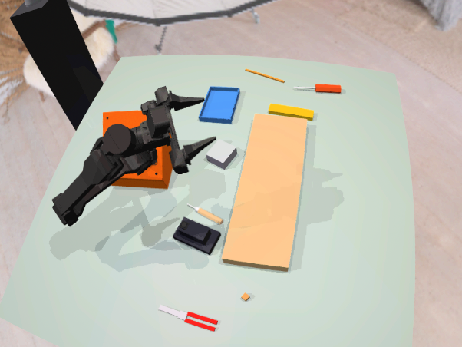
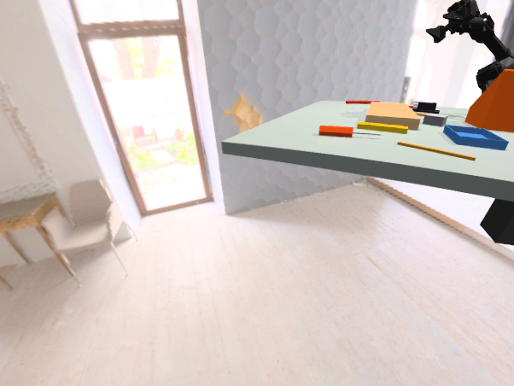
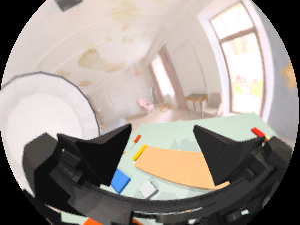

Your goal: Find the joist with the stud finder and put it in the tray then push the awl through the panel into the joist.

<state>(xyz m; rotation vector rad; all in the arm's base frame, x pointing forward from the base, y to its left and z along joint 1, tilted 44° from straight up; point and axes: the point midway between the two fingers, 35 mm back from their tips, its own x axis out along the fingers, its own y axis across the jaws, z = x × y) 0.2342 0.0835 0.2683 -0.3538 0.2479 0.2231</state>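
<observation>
The stud finder is 34 cm below my gripper tip, 10 cm to the right of it and 10 cm behind it. Also, from my gripper tip: small tan cube (37 cm below, 29 cm to the right, 5 cm ahead); then grey block (36 cm below, 18 cm to the left, 3 cm behind); then awl (37 cm below, 9 cm behind, 2 cm to the right).
</observation>
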